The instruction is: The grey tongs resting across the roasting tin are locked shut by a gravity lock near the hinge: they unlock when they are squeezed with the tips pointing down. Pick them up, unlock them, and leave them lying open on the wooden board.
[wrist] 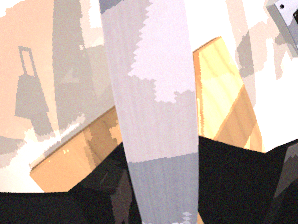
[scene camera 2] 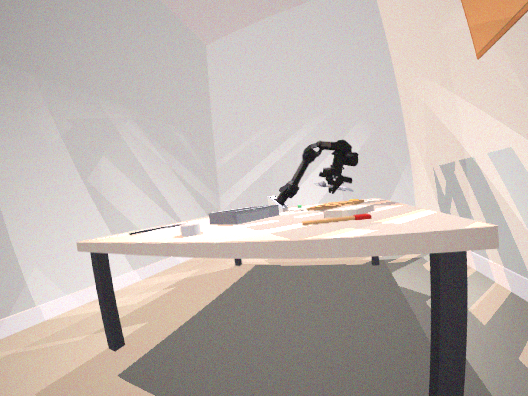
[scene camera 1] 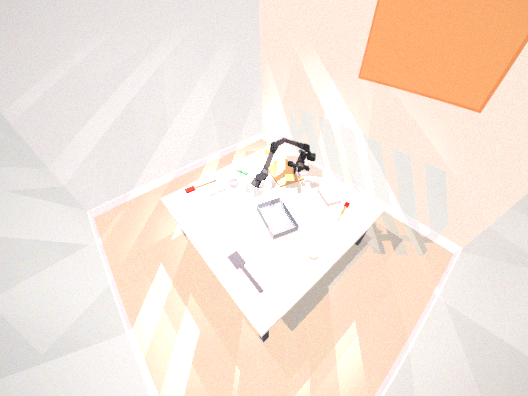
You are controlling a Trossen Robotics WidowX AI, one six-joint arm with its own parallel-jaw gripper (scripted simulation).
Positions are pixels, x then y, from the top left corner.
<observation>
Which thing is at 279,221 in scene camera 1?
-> A grey roasting tin.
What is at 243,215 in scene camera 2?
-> A grey roasting tin.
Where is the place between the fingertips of my gripper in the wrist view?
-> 152,140
</observation>
